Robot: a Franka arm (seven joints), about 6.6 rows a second.
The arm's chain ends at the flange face. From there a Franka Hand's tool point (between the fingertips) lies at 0.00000 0.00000 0.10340 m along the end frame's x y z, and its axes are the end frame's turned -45 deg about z.
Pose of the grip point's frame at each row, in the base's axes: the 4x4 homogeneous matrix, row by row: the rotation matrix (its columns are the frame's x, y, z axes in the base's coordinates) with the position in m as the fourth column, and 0 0 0 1 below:
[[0.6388 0.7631 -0.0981 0.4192], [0.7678 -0.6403 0.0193 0.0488], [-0.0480 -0.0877 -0.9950 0.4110], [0 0 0 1]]
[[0.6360 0.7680 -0.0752 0.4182], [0.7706 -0.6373 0.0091 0.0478], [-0.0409 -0.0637 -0.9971 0.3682], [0 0 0 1]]
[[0.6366 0.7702 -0.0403 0.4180], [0.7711 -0.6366 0.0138 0.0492], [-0.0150 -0.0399 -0.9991 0.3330], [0 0 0 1]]
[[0.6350 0.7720 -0.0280 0.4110], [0.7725 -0.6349 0.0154 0.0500], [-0.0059 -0.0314 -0.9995 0.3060], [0 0 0 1]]
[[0.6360 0.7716 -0.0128 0.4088], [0.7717 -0.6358 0.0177 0.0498], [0.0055 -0.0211 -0.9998 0.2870], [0 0 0 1]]
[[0.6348 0.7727 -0.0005 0.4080], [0.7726 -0.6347 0.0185 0.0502], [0.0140 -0.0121 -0.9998 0.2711], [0 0 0 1]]
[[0.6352 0.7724 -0.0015 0.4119], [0.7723 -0.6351 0.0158 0.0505], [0.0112 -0.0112 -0.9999 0.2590], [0 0 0 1]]
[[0.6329 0.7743 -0.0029 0.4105], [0.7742 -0.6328 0.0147 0.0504], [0.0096 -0.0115 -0.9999 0.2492], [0 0 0 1]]
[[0.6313 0.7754 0.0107 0.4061], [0.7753 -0.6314 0.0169 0.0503], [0.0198 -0.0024 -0.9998 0.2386], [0 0 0 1]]
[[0.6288 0.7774 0.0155 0.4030], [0.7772 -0.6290 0.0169 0.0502], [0.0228 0.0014 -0.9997 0.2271], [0 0 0 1]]
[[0.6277 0.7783 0.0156 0.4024], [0.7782 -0.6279 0.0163 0.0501], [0.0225 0.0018 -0.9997 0.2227], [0 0 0 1]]
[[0.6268 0.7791 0.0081 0.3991], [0.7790 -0.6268 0.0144 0.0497], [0.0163 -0.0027 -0.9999 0.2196], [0 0 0 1]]
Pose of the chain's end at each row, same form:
[[0.9913 0.0879 -0.0981 0.4293], [0.0902 -0.9957 0.0193 0.0468], [-0.0960 -0.0281 -0.9950 0.5139], [0 0 0 1]]
[[0.9928 0.0933 -0.0752 0.4260], [0.0943 -0.9955 0.0091 0.0469], [-0.0740 -0.0161 -0.9971 0.4713], [0 0 0 1]]
[[0.9948 0.0945 -0.0403 0.4222], [0.0951 -0.9954 0.0138 0.0478], [-0.0388 -0.0176 -0.9991 0.4363], [0 0 0 1]]
[[0.9949 0.0969 -0.0280 0.4139], [0.0973 -0.9952 0.0154 0.0484], [-0.0264 -0.0180 -0.9995 0.4093], [0 0 0 1]]
[[0.9953 0.0959 -0.0128 0.4101], [0.0961 -0.9953 0.0177 0.0480], [-0.0110 -0.0188 -0.9998 0.3904], [0 0 0 1]]
[[0.9953 0.0975 -0.0005 0.4081], [0.0975 -0.9951 0.0185 0.0483], [0.0013 -0.0185 -0.9998 0.3745], [0 0 0 1]]
[[0.9953 0.0970 -0.0015 0.4121], [0.0970 -0.9952 0.0158 0.0489], [0.0000 -0.0158 -0.9999 0.3624], [0 0 0 1]]
[[0.9950 0.1000 -0.0029 0.4108], [0.1000 -0.9949 0.0147 0.0489], [-0.0013 -0.0149 -0.9999 0.3526], [0 0 0 1]]
[[0.9947 0.1019 0.0107 0.4050], [0.1018 -0.9947 0.0169 0.0486], [0.0123 -0.0157 -0.9998 0.3420], [0 0 0 1]]
[[0.9943 0.1051 0.0155 0.4014], [0.1048 -0.9943 0.0169 0.0485], [0.0171 -0.0151 -0.9997 0.3305], [0 0 0 1]]
[[0.9942 0.1065 0.0156 0.4008], [0.1063 -0.9943 0.0163 0.0484], [0.0172 -0.0146 -0.9997 0.3261], [0 0 0 1]]
[[0.9941 0.1077 0.0081 0.3983], [0.1076 -0.9941 0.0144 0.0482], [0.0096 -0.0134 -0.9999 0.3230], [0 0 0 1]]

